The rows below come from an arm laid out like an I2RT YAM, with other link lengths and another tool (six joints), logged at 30 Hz.
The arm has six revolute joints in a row. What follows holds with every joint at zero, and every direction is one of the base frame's.
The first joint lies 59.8 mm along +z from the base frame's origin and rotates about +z.
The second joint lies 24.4 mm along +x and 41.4 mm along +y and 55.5 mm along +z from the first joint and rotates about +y.
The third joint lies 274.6 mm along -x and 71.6 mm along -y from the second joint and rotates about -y.
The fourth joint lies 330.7 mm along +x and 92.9 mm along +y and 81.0 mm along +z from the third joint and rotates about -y.
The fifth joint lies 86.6 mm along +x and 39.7 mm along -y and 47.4 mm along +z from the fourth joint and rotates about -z.
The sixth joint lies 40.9 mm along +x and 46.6 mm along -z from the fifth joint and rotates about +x.
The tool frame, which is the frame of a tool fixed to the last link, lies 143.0 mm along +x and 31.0 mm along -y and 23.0 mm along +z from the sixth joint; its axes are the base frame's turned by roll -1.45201, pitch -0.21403 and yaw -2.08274 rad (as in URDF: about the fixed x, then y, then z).
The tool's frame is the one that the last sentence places.
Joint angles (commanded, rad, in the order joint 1, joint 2, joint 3, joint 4, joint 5, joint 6), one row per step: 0.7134, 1.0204, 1.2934, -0.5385, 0.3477, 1.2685; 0.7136, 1.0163, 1.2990, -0.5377, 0.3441, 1.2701; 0.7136, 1.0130, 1.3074, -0.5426, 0.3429, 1.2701; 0.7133, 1.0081, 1.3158, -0.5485, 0.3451, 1.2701; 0.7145, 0.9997, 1.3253, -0.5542, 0.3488, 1.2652; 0.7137, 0.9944, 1.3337, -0.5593, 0.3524, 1.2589; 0.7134, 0.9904, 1.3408, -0.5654, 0.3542, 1.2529; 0.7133, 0.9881, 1.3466, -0.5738, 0.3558, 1.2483; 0.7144, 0.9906, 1.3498, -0.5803, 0.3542, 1.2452; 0.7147, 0.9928, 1.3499, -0.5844, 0.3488, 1.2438; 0.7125, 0.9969, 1.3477, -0.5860, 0.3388, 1.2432; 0.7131, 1.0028, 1.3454, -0.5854, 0.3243, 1.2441; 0.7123, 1.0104, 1.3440, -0.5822, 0.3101, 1.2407; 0.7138, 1.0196, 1.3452, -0.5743, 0.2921, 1.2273; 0.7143, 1.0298, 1.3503, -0.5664, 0.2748, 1.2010; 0.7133, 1.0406, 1.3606, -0.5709, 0.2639, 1.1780; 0.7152, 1.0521, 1.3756, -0.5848, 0.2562, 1.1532; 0.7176, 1.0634, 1.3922, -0.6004, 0.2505, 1.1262; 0.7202, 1.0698, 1.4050, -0.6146, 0.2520, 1.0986
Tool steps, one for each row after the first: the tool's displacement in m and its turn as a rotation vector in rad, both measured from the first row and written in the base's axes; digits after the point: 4 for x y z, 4 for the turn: -0.0015, -0.0004, 0.0046, 0.0090, -0.0068, 0.0033; -0.0032, -0.0016, 0.0091, 0.0137, -0.0117, 0.0045; -0.0052, -0.0040, 0.0141, 0.0181, -0.0177, 0.0020; -0.0084, -0.0071, 0.0212, 0.0209, -0.0292, 0.0008; -0.0104, -0.0101, 0.0266, 0.0202, -0.0384, -0.0021; -0.0122, -0.0124, 0.0306, 0.0176, -0.0445, -0.0028; -0.0136, -0.0141, 0.0326, 0.0129, -0.0460, -0.0035; -0.0139, -0.0135, 0.0319, 0.0066, -0.0424, 0.0000; -0.0138, -0.0122, 0.0301, 0.0023, -0.0374, 0.0059; -0.0125, -0.0101, 0.0269, -0.0015, -0.0301, 0.0136; -0.0115, -0.0058, 0.0233, -0.0028, -0.0218, 0.0281; -0.0097, -0.0016, 0.0203, -0.0068, -0.0164, 0.0420; -0.0079, 0.0043, 0.0193, -0.0154, -0.0184, 0.0641; -0.0058, 0.0096, 0.0205, -0.0338, -0.0278, 0.0877; -0.0041, 0.0123, 0.0212, -0.0552, -0.0310, 0.1029; -0.0036, 0.0149, 0.0220, -0.0821, -0.0313, 0.1187; -0.0035, 0.0170, 0.0233, -0.1111, -0.0329, 0.1339; -0.0038, 0.0172, 0.0251, -0.1406, -0.0376, 0.1424
